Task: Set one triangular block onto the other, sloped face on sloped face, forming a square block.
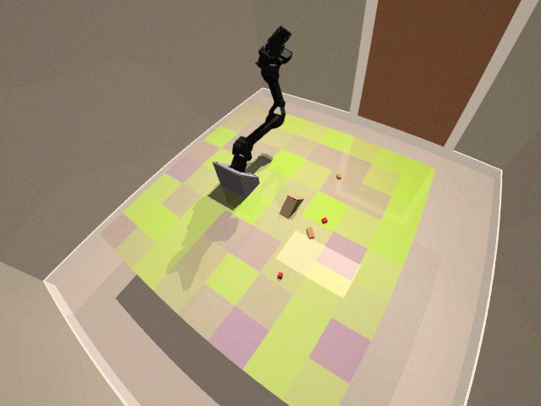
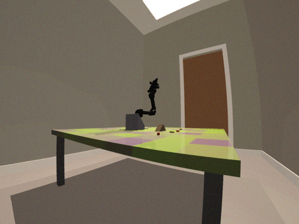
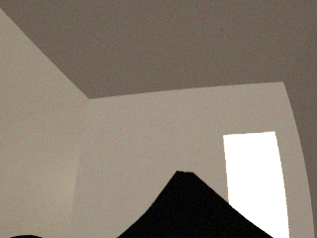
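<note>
My gripper tip is now 17 cm short of the tan triangular block, 28 cm to the left of it and 64 cm above it. Also, from my gripper tip: brown triangular block (17 cm ahead, 32 cm to the right, 64 cm below); then orange piece (30 cm ahead, 3 cm to the right, 65 cm below); then brown block (31 cm ahead, 39 cm to the right, 65 cm below).
</note>
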